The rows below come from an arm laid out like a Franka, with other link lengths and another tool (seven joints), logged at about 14 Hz.
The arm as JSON. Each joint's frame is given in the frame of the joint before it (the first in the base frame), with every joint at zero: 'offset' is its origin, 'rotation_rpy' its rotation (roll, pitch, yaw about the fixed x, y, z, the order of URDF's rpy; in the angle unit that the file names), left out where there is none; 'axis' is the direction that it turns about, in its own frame. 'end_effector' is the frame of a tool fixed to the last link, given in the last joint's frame.
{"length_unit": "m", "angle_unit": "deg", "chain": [
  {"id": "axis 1", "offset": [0.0, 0.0, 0.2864], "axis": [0.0, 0.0, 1.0]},
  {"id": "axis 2", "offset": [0.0, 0.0, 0.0], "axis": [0.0, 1.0, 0.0]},
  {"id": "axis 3", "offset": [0.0, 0.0, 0.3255], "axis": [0.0, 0.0, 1.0]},
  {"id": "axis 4", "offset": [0.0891, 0.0, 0.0], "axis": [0.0, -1.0, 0.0]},
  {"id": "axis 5", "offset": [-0.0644, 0.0, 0.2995], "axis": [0.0, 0.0, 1.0]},
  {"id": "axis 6", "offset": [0.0, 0.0, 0.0], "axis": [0.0, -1.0, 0.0]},
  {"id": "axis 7", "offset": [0.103, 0.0, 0.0], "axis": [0.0, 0.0, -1.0]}
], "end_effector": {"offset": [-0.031, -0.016, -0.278], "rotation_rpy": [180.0, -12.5, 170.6]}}
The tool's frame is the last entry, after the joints.
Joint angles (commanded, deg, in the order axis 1, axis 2, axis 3, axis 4, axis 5, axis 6, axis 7), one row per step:
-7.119 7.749 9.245 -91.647 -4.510 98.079 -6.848
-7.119 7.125 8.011 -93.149 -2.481 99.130 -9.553
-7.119 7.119 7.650 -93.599 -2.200 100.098 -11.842
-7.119 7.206 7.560 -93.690 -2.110 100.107 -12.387
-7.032 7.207 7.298 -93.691 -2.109 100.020 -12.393
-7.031 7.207 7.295 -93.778 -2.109 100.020 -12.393
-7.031 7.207 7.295 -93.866 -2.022 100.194 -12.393
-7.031 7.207 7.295 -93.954 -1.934 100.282 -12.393
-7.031 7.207 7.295 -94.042 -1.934 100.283 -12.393
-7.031 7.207 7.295 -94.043 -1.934 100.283 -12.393
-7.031 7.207 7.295 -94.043 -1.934 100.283 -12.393
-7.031 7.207 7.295 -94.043 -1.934 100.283 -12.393
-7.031 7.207 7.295 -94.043 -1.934 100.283 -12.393
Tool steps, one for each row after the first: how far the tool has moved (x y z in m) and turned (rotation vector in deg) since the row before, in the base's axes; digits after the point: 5 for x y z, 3 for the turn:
-0.00228 -0.00239 -0.00423 1.813 0.021 1.207
0.00327 -0.00279 -0.00185 0.276 -0.460 1.909
-0.00017 -0.00063 -0.00141 0.093 0.182 0.440
-0.00051 -0.00152 -0.00014 -0.032 0.093 -0.169
-0.00041 -0.00001 -0.00057 -0.001 0.087 -0.001
0.00042 0.00042 -0.00040 0.087 -0.085 -0.012
0.00000 0.00041 -0.00051 0.087 0.001 -0.014
-0.00041 0.00001 -0.00058 0.000 0.087 0.001
0.00000 0.00000 -0.00001 0.000 0.001 0.000
0.00000 0.00000 0.00000 0.000 0.000 0.000
0.00000 0.00000 0.00000 0.000 0.000 0.000
0.00000 0.00000 0.00000 0.000 0.000 0.000

